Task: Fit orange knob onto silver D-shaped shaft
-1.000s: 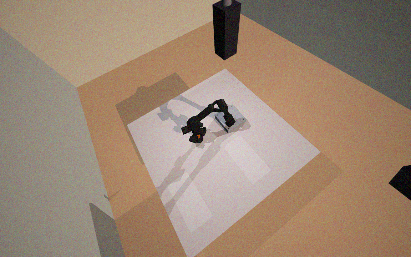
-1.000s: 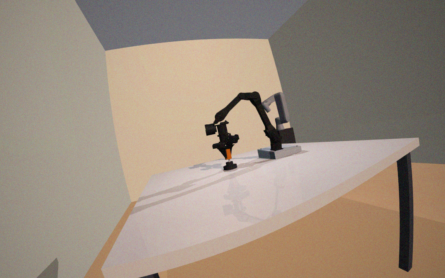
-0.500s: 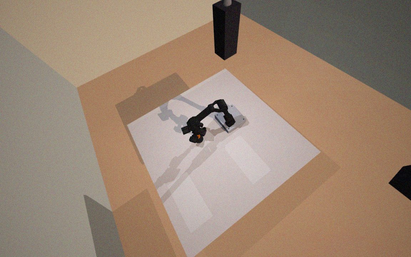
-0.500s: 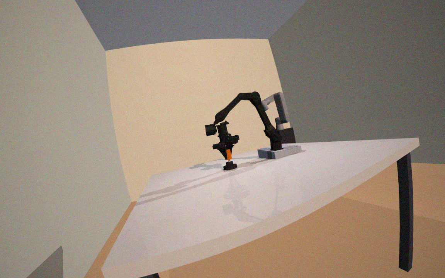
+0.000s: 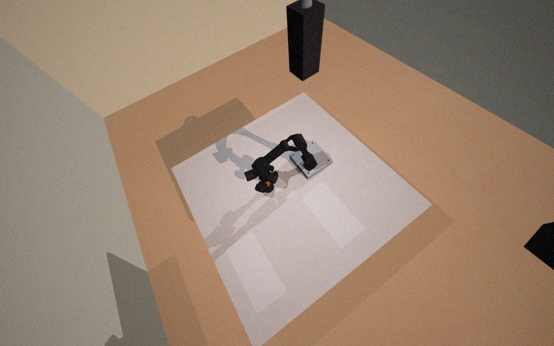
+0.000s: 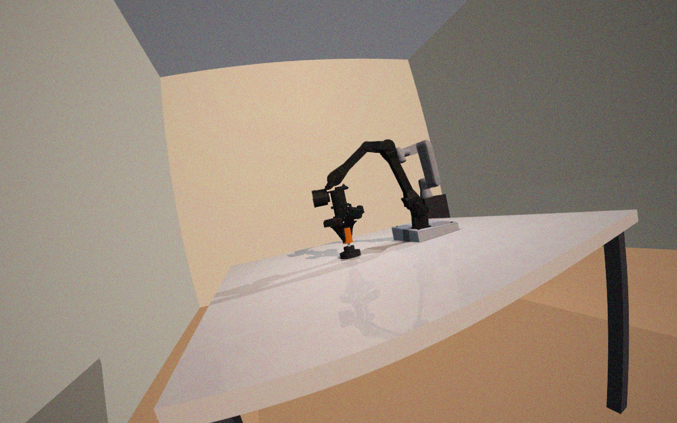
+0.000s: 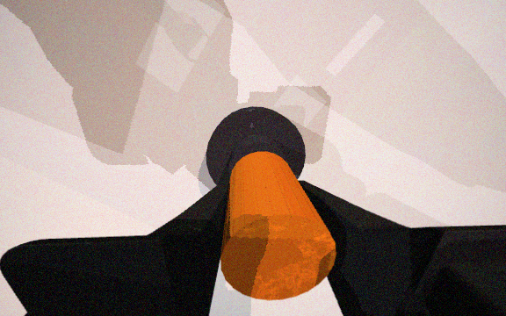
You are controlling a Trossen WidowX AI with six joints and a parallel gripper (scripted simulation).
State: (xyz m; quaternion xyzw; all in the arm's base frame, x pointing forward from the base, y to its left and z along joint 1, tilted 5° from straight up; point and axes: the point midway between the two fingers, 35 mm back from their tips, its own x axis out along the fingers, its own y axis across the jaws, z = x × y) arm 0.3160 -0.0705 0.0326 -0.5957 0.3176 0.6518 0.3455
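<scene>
The dark round pedestal lies 40 mm below my gripper tip. Round my gripper tip: orange knob: 30 mm above.
</scene>
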